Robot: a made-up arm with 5 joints. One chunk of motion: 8 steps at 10 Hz.
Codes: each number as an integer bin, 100 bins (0 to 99) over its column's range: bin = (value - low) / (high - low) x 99, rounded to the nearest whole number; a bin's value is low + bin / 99 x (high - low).
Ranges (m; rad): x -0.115..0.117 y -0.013..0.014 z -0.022..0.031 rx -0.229..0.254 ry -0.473..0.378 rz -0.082..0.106
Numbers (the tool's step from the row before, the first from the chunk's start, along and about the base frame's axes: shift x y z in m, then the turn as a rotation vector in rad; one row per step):
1: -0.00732 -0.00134 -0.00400 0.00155 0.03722 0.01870
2: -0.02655 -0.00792 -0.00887 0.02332 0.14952 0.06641
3: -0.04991 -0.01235 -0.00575 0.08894 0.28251 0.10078
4: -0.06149 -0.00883 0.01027 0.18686 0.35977 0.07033
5: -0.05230 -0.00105 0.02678 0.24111 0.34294 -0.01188
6: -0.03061 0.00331 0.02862 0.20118 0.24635 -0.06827
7: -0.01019 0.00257 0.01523 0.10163 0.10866 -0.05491
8: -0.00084 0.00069 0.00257 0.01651 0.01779 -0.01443
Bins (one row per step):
1: 46 43 34 47 59 53
2: 38 19 25 52 72 78
3: 28 2 30 65 88 96
4: 23 15 60 85 97 80
5: 27 44 91 96 95 37
6: 36 60 95 88 84 7
7: 45 57 70 68 68 14
8: 49 50 46 50 57 36

